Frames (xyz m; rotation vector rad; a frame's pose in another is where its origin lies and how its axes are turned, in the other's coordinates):
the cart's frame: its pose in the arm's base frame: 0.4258 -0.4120 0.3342 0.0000 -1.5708 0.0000
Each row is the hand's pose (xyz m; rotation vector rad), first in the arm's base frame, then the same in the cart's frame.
Working: the arm's base frame: its pose in the cart's frame: -0.3342 0.4120 0.4258 0.0000 1.5708 0.0000

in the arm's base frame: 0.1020 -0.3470 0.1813 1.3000 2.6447 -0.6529
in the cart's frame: -0.1529 0.0650 0.3238 -0.3544 -1.5505 1.0696
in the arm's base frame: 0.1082 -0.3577 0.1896 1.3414 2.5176 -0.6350
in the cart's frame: -0.1446 0.0543 0.3176 -0.4059 -1.6313 1.1356
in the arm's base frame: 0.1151 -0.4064 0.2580 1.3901 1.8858 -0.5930
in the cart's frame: -0.0762 0.0056 0.3107 -0.5891 -2.0711 1.4657
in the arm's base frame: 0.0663 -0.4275 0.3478 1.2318 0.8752 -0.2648
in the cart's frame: 0.0136 -0.0155 0.3595 0.8514 2.1719 -1.3177
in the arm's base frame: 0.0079 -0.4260 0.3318 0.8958 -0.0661 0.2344
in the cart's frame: -0.0024 -0.0140 0.4179 0.8739 1.3826 -0.5114
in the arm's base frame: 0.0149 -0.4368 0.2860 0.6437 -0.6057 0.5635
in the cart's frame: -0.0482 -0.0248 0.4109 0.8688 0.8692 -0.0577
